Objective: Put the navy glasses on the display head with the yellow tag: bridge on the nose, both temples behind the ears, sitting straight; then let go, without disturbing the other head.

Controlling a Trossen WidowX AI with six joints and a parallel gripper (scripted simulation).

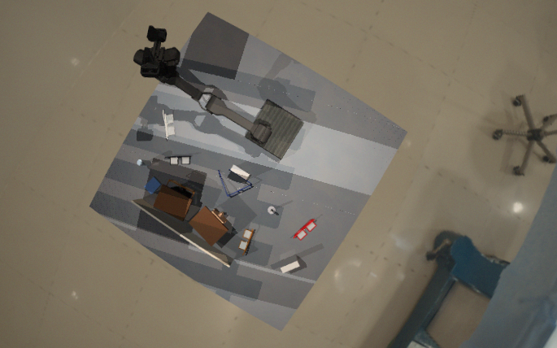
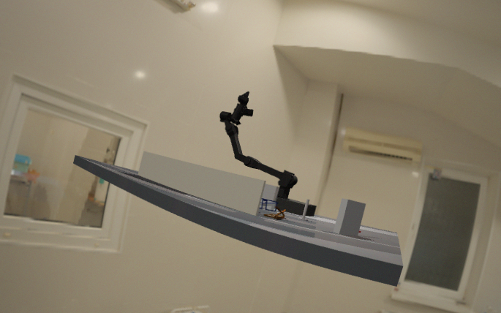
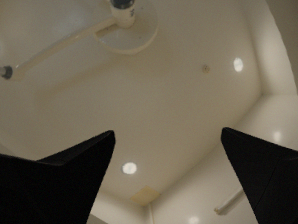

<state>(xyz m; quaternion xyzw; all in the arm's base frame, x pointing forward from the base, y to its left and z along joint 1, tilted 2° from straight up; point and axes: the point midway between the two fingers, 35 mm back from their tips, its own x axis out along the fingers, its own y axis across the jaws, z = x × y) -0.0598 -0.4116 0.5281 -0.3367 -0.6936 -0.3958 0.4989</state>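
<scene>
The small post is 37 cm ahead of my gripper tip, 62 cm to the left of it and 61 cm below it. Also, from my gripper tip: pale bar: 68 cm ahead, 27 cm to the left, 58 cm below; then head: 53 cm ahead, 17 cm to the left, 58 cm below; then blue tag: 56 cm ahead, 1 cm to the right, 63 cm below.
</scene>
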